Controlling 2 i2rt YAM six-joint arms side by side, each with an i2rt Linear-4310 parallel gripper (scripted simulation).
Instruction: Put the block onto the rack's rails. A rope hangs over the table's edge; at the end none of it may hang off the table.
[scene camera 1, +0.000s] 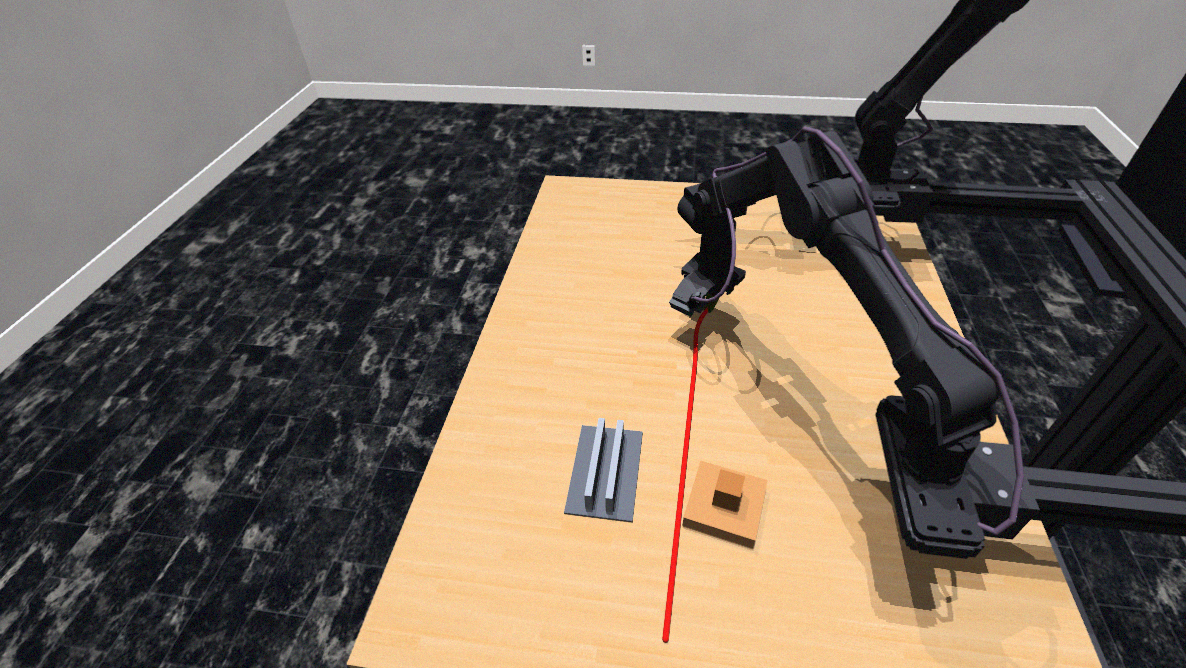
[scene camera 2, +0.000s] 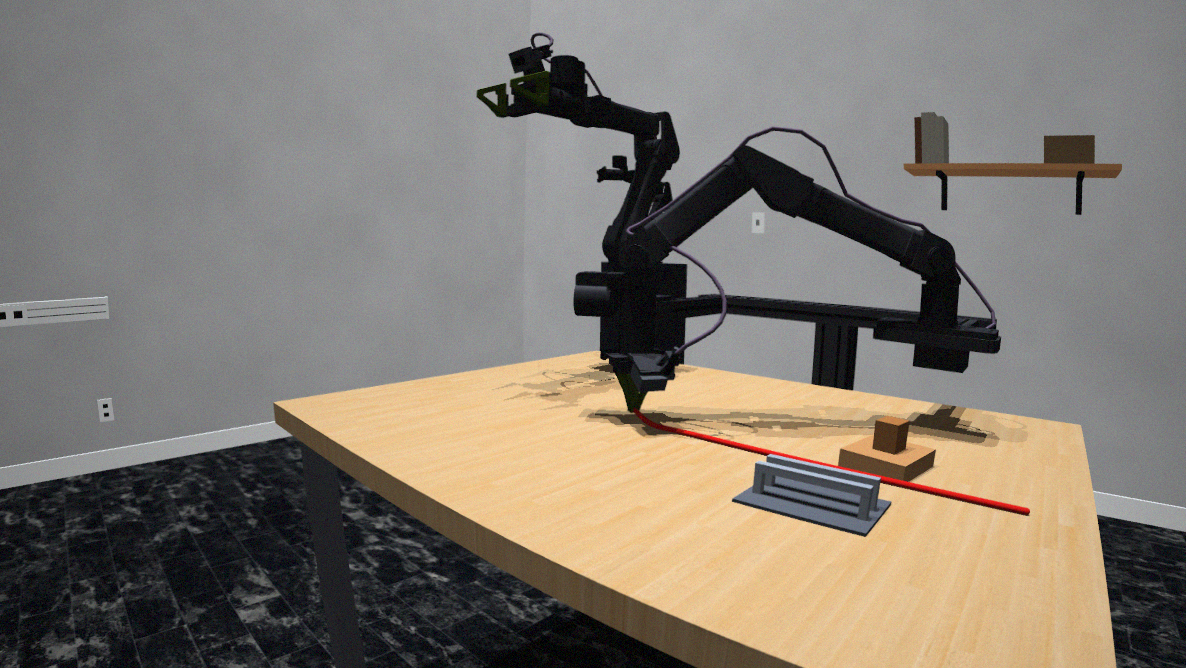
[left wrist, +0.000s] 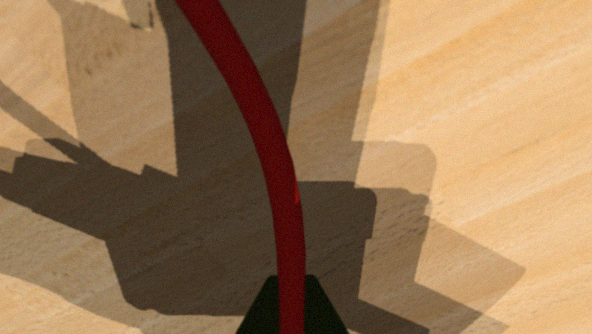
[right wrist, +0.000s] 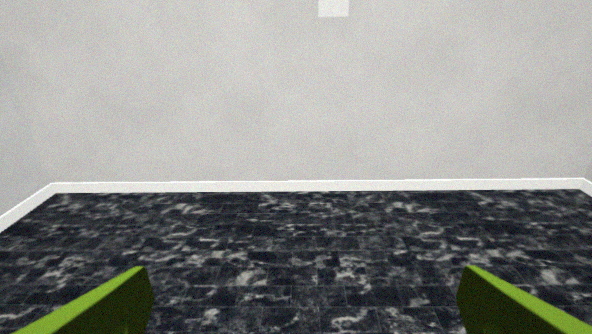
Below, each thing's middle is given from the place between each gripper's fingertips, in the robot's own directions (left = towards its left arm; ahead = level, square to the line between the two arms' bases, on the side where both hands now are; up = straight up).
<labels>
I see the brown block (scene camera 1: 712, 507) 42 cm to the left of my left hand (scene camera 2: 633, 411), 6 cm behind it and 1 cm above it. The rest, counted from my left hand: grey rack (scene camera 2: 826, 507) (39 cm to the left, 12 cm ahead).
Right now the grey rack is 640 mm to the left of my right hand (scene camera 2: 493, 88), 550 mm below it and 20 mm ahead of it. Round my right hand: brown block: 670 mm to the left, 540 mm below, 170 mm behind.
</labels>
